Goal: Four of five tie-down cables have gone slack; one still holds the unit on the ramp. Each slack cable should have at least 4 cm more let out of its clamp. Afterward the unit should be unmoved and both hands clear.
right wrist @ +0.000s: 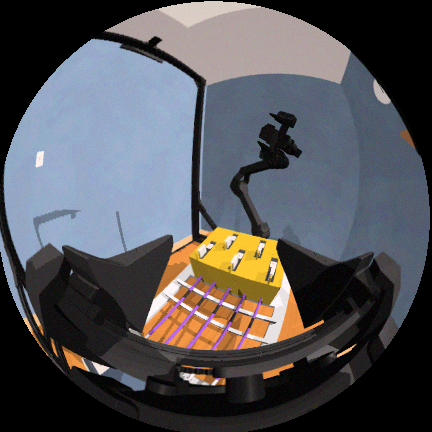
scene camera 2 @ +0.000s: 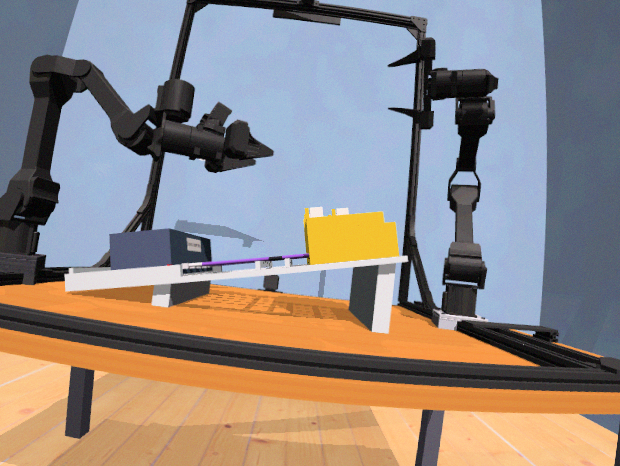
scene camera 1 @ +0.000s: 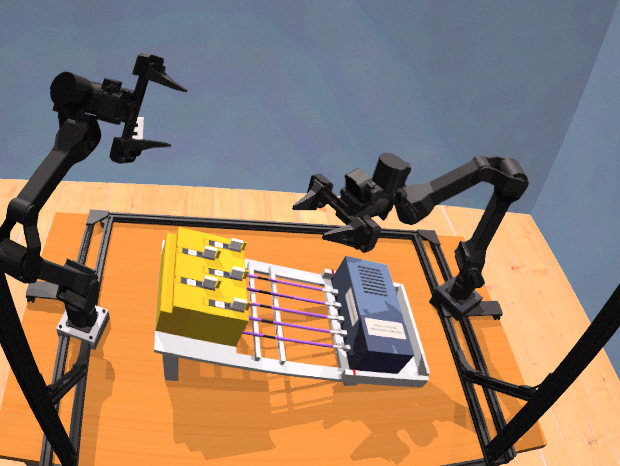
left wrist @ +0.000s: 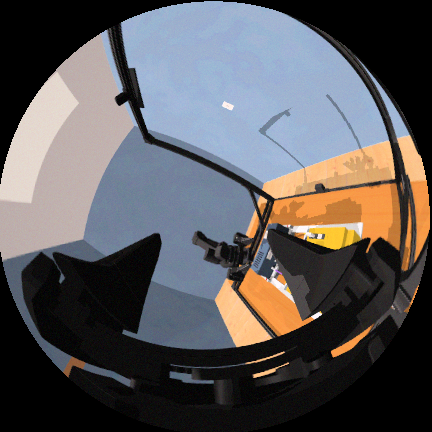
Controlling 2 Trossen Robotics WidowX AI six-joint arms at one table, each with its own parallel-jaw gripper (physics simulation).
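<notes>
A yellow clamp block (scene camera 1: 205, 323) (scene camera 2: 350, 238) (left wrist: 342, 237) (right wrist: 215, 272) with several white-and-grey levers sits at the raised end of the white ramp (scene camera 1: 215, 353) (scene camera 2: 125, 279). Purple cables (scene camera 1: 305, 326) (scene camera 2: 235, 261) run side by side to the dark blue unit (scene camera 1: 350, 273) (scene camera 2: 140, 250) at the low end. They look nearly straight; which are slack I cannot tell. My left gripper (scene camera 1: 178, 118) (scene camera 2: 389, 87) is open and empty, high above the block's end. My right gripper (scene camera 1: 308, 221) (scene camera 2: 264, 157) (right wrist: 226, 242) is open and empty, above the ramp, its fingers toward the block.
White crossbars (scene camera 1: 278, 320) span the ramp beneath the cables. A black frame (scene camera 1: 210, 221) (scene camera 2: 280, 360) borders the orange table (scene camera 1: 310, 430), with slanted posts (scene camera 1: 30, 370) (scene camera 1: 566, 360) at the picture's sides. Red marks (scene camera 1: 354, 372) show on the ramp's side rail near the unit.
</notes>
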